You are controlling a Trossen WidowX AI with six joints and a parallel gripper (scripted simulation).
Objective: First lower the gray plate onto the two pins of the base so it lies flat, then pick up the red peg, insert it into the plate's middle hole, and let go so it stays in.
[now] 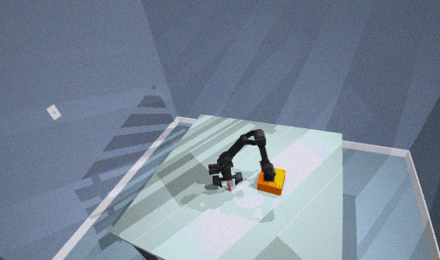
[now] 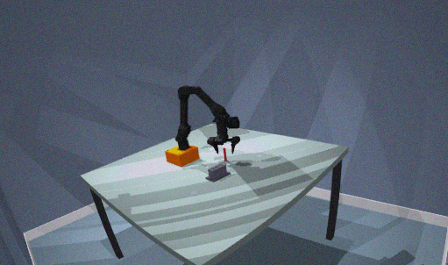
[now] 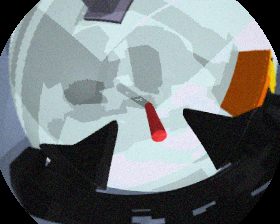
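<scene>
Now: gripper tip right at the red peg. The rest, counted from my gripper tip: gray plate (20 cm to the right, 8 cm ahead).
</scene>
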